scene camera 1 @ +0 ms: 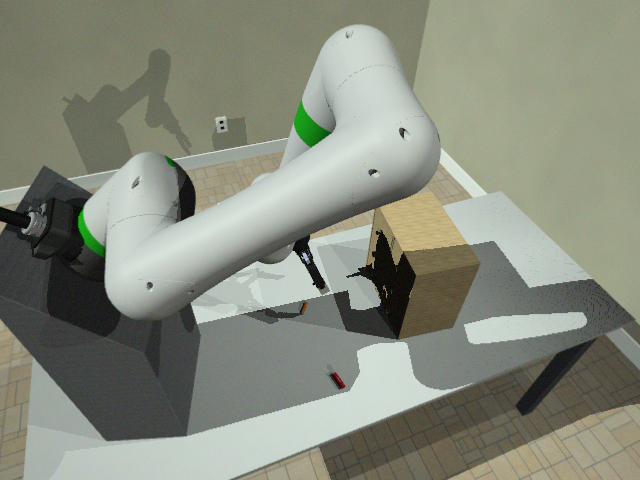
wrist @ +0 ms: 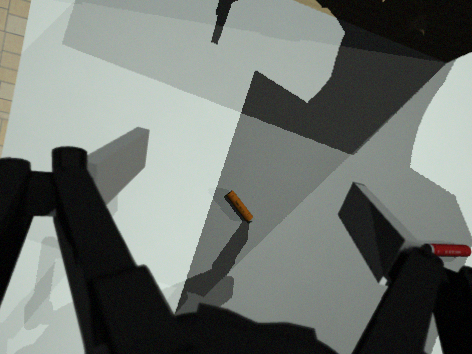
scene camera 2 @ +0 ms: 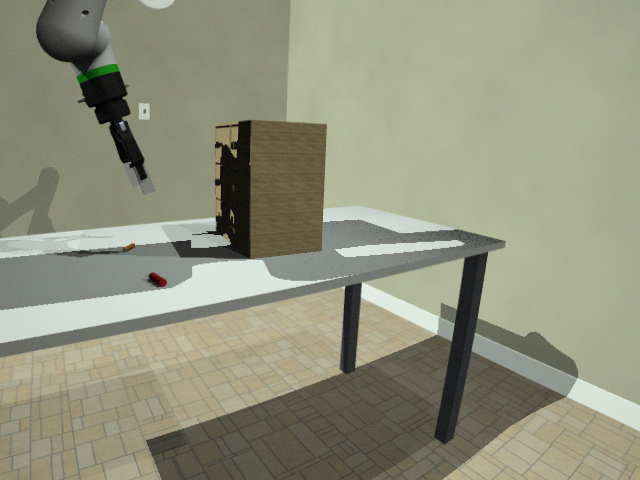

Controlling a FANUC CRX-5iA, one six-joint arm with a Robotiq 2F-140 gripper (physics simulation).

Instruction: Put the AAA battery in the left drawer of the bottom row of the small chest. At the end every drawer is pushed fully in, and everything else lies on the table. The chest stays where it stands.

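Frame: origin at the arm's base, x ahead, y left, z up, level; metres.
Where they show: gripper, between the fingertips: (wrist: 248, 174) (scene camera 2: 143, 189); arm's base, origin of its link: (scene camera 1: 92, 247).
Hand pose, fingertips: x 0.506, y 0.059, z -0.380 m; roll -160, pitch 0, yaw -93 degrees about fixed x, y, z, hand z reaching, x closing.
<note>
Things, the pixels of their top centre, and the offset from my fingertips. Level surfaces: height alone.
- slim orange-and-black battery, centre of its top: (wrist: 240, 208) (scene camera 2: 128, 245) (scene camera 1: 303, 307) dx -0.046, dy -0.011, dz -0.131 m
- wooden chest, centre of its top: (scene camera 2: 265, 123) (scene camera 1: 424, 229) dx +0.286, dy -0.092, dz +0.160 m
- thicker red battery-like cylinder, centre of its top: (wrist: 451, 252) (scene camera 2: 157, 275) (scene camera 1: 338, 378) dx -0.052, dy -0.272, dz -0.127 m
- white table, height of its surface: dz -0.141 m
A slim orange-and-black battery (scene camera 1: 303, 308) (scene camera 2: 130, 246) (wrist: 239, 206), which looks like the AAA battery, lies on the table left of the chest. The wooden chest (scene camera 1: 439, 294) (scene camera 2: 286, 191) (wrist: 420, 20) stands upright. Its drawer fronts face the arm's side and are largely in black shadow; no drawer visibly sticks out, but the bottom row is hard to make out. My gripper (scene camera 1: 321, 285) (scene camera 2: 139, 181) (wrist: 248, 174) is open and empty, tilted, well above the table. In the wrist view the battery appears between the wide-spread fingers, far below them.
A thicker red battery-like cylinder (scene camera 1: 337, 380) (scene camera 2: 157, 279) (wrist: 450, 250) lies nearer the table's front edge, beyond the right finger in the wrist view. The white table (scene camera 1: 289, 428) (scene camera 2: 67, 328) carries the chest and the dark arm pedestal (scene camera 1: 155, 382).
</note>
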